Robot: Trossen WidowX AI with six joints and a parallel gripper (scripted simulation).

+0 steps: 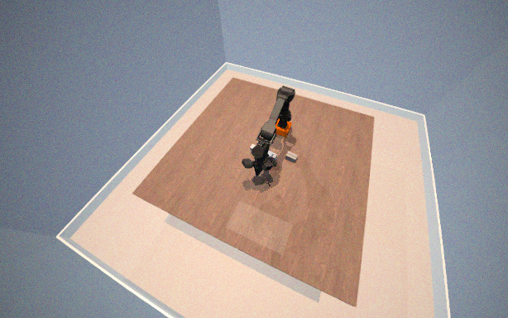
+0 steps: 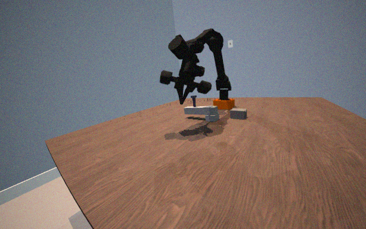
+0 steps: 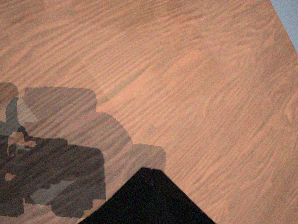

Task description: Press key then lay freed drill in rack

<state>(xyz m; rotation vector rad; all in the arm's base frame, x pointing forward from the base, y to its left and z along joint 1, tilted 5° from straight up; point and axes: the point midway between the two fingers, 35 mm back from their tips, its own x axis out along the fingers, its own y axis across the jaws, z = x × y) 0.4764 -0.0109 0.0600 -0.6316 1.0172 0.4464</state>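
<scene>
The dark blue key lies 210 mm behind my gripper tip, 70 mm to the right of it and 30 mm below it. Round my gripper tip: grey rack (260 mm behind, 140 mm to the left, 100 mm below); then housing (210 mm behind, 80 mm below, 30 mm to the right); then yellowish drill (210 mm behind, 70 mm below, 10 mm to the right).
</scene>
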